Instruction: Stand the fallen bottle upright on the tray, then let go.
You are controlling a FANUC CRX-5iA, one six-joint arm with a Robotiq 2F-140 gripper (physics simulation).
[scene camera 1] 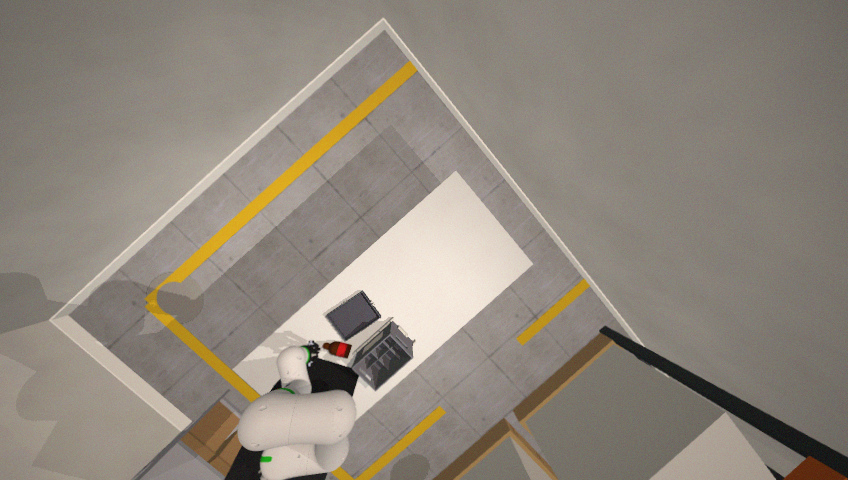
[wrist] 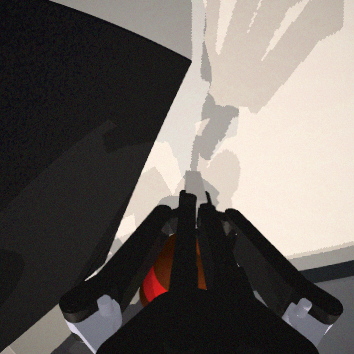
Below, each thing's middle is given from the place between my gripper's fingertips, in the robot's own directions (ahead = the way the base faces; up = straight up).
My gripper is now 100 mm short of the brown bottle (wrist: 156,281), 50 mm to the left of it and 20 mm below it.
